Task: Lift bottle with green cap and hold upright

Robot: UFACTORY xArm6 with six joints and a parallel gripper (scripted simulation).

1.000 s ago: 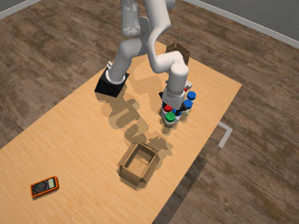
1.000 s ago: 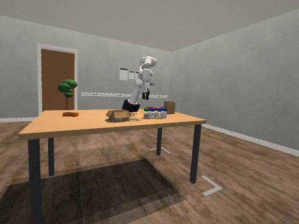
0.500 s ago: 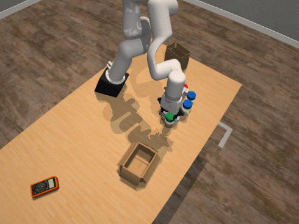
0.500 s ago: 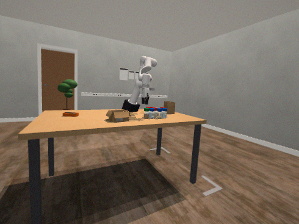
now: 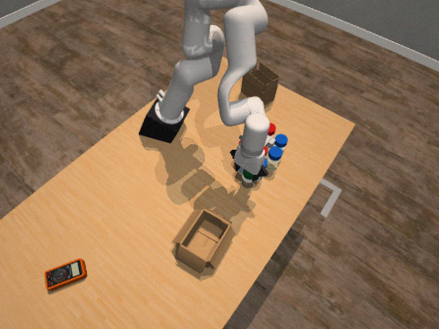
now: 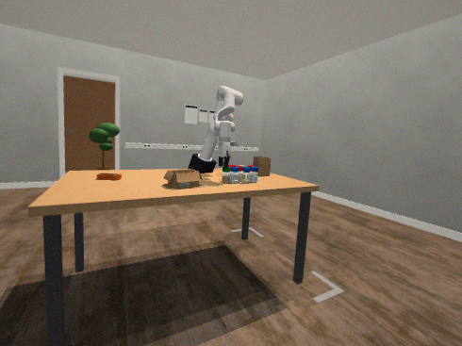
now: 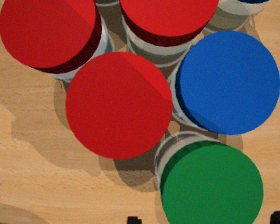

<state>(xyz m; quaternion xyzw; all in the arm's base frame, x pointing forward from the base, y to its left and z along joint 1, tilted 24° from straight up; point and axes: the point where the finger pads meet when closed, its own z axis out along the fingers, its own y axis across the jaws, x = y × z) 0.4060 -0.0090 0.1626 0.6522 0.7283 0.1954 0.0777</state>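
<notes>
The blue-capped bottle lies 80 mm to the left of my hand and 70 mm below it. Round my hand: orange multimeter (170 mm behind, 690 mm to the right, 100 mm below); then brown box (320 mm behind, 450 mm to the left, 60 mm below); then red-capped bottle (60 mm behind, 60 mm to the left, 70 mm below).
</notes>
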